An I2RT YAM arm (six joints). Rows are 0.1 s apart.
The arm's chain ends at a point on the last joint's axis. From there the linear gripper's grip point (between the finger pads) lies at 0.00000 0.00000 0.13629 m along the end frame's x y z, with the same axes.
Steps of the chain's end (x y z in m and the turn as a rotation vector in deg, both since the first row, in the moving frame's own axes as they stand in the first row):
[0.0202, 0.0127, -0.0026, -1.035, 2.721, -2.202]
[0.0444, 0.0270, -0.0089, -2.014, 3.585, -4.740]
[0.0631, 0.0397, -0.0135, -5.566, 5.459, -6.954]
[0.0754, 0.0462, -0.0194, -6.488, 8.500, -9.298]
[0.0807, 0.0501, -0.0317, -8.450, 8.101, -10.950]
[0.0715, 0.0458, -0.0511, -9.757, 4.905, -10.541]
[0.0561, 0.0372, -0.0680, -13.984, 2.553, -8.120]
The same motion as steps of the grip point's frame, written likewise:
[0.0267, 0.0150, -0.0028, -1.035, 2.721, -2.202]
[0.0531, 0.0314, -0.0093, -2.014, 3.585, -4.740]
[0.0768, 0.0521, -0.0148, -5.566, 5.459, -6.954]
[0.0967, 0.0598, -0.0218, -6.488, 8.500, -9.298]
[0.1016, 0.0681, -0.0345, -8.450, 8.101, -10.950]
[0.0852, 0.0677, -0.0536, -9.757, 4.905, -10.541]
[0.0644, 0.0696, -0.0722, -13.984, 2.553, -8.120]

